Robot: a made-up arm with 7 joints. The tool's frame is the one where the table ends. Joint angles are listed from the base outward.
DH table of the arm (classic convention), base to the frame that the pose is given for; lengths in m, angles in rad. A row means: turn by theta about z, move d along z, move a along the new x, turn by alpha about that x. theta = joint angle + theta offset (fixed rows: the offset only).
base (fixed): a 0, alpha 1.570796, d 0.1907, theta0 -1.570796
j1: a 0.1, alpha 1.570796, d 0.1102, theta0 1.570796
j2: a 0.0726, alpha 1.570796, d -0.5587, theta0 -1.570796
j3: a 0.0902, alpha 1.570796, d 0.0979, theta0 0
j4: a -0.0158, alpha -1.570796, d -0.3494, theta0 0
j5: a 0.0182, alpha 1.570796, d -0.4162, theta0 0
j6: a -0.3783, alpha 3.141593, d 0, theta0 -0.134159
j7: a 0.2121, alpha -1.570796, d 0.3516, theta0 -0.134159
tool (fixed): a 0, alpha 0, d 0.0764, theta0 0
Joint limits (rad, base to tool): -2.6..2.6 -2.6..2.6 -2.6..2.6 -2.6..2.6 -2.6..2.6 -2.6..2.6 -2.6..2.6
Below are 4 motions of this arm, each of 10 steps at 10 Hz.
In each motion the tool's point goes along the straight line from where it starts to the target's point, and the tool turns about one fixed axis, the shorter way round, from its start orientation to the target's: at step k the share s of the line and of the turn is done. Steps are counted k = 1, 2, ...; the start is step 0. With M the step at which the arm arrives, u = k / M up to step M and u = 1 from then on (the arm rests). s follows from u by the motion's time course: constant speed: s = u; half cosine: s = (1 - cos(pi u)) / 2; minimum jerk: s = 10 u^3 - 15 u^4 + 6 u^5.
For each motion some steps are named. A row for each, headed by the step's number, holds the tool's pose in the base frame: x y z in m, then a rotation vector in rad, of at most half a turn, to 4 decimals.
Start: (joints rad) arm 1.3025 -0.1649 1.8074 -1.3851 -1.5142 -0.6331 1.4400
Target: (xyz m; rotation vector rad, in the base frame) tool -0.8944 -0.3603 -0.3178 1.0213 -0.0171 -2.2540
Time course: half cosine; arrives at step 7
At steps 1, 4, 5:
1: -0.7285 0.6363 -0.5319 -1.7117 -0.4161 2.2701
4: -0.8266 0.0473 -0.4054 1.4115 0.1648 -2.4764
5: -0.8616 -0.1629 -0.3602 1.2066 0.0669 -2.3676

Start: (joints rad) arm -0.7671 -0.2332 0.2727 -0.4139 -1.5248 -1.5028 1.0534
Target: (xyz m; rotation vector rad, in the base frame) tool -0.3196 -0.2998 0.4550 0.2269 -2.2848 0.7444
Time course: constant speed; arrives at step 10
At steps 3, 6, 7, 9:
3: 0.0277 -0.1934 0.3194 1.3190 -2.6164 0.1653
6: -0.1212 -0.2390 0.3775 0.8354 -2.5294 0.4451
7: -0.1708 -0.2542 0.3969 0.6789 -2.4809 0.5277
9: -0.2700 -0.2846 0.4356 0.3744 -2.3580 0.6773

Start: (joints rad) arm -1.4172 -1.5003 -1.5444 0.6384 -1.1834 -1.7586 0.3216
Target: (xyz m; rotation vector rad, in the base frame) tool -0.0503 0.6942 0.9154 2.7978 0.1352 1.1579
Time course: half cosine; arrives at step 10
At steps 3, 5, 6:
3: -0.1519 0.6585 1.0608 -2.4237 -0.6248 -0.3170
5: -0.1143 0.6717 1.0070 -2.6738 -0.4797 -0.6330
6: -0.0945 0.6787 0.9787 -2.7902 -0.3889 -0.8114

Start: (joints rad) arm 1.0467 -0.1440 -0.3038 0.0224 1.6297 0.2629 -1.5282
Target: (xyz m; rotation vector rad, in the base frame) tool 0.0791 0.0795 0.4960 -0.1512 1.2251 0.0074
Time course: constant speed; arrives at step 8
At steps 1, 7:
1: -0.2126 0.4285 -0.0173 0.3130 0.9005 -1.4126
7: 0.0374 0.1294 0.4227 -0.0867 1.2059 -0.2004

